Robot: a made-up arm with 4 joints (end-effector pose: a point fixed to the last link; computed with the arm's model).
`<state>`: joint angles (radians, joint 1 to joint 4).
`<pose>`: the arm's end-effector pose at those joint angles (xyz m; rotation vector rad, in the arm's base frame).
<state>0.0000 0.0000 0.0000 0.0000</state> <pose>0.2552 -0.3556 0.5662 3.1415 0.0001 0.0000</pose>
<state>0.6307 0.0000 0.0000 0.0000</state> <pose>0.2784 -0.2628 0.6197 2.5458 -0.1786 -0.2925</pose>
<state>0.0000 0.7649 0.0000 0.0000</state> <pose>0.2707 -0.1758 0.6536 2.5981 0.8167 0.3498</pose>
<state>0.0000 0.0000 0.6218 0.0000</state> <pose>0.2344 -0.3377 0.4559 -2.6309 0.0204 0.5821</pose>
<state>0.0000 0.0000 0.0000 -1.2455</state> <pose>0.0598 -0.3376 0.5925 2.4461 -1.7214 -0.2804</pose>
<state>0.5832 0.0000 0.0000 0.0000</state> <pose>0.2758 -0.2705 0.6178 2.5918 -0.1673 -0.2739</pose>
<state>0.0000 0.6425 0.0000 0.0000</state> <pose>0.2771 -0.2068 0.6447 2.7013 0.7025 0.3009</pose>
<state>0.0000 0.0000 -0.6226 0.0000</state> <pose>0.2280 -0.3233 0.6718 2.6300 0.0206 0.5828</pose>
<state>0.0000 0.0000 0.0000 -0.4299</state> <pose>0.1864 -0.3778 0.5708 3.0212 -0.6464 -0.1053</pose>
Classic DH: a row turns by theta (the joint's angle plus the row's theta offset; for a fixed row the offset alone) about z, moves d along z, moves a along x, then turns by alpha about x. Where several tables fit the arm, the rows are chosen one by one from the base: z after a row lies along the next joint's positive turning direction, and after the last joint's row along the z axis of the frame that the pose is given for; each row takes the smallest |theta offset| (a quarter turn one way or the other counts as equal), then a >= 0, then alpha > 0; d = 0 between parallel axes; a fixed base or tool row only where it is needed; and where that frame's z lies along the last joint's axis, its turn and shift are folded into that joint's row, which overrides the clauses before.
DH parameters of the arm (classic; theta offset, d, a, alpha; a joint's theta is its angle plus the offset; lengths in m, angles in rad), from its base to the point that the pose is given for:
base (fixed): 1.2019 0.3645 -0.1082 -1.7877
joint 1: -0.5373 -0.1676 0.0082 1.3757
joint 2: 1.1799 0.1767 -0.0801 2.2539
joint 3: 0.3541 0.1108 -0.014 -1.6193
joint 4: 1.4532 0.8838 0.0193 -2.9419
tool (fixed): -2.5065 0.8498 0 0

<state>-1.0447 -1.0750 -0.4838 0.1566</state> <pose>0.1907 -0.3997 0.1946 -1.9988 0.3349 0.1293</pose>
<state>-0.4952 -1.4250 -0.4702 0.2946</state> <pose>0.0769 -0.4514 0.2639 -2.2224 0.7436 0.3614</pose>
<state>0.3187 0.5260 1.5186 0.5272</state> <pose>0.2152 -0.1618 0.3776 -2.1050 -0.4635 1.1362</pose>
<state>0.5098 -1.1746 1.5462 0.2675</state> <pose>0.0821 -0.2117 0.3471 -1.1721 0.8463 0.2573</pose>
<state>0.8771 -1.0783 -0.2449 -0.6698</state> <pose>0.0004 -0.2352 0.6584 1.5791 -2.0635 -0.1656</pose>
